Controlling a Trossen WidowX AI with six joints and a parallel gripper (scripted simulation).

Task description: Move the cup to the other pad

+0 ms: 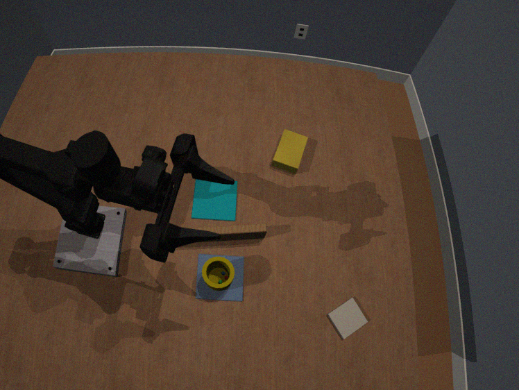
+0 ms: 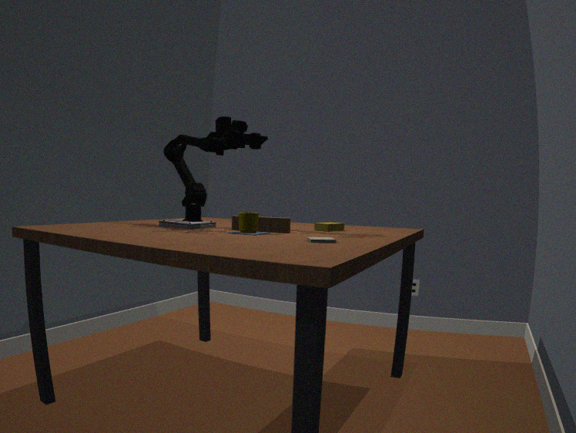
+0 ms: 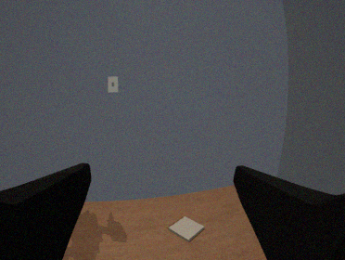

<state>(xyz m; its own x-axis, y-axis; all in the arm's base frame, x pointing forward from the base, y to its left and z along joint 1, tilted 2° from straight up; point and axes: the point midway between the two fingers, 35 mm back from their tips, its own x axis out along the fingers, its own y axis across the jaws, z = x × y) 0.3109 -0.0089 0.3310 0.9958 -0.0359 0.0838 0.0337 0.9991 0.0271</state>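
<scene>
Right now the yellow cup is 310 mm below my gripper tip, 40 mm to the right of it and 10 mm behind it. The rest, counted from my gripper tip: blue pad 360 mm below, 40 mm to the right, 10 mm behind; then teal pad 360 mm below, 160 mm to the left, 60 mm behind; then low wall 330 mm below, 60 mm to the left, 30 mm behind.
</scene>
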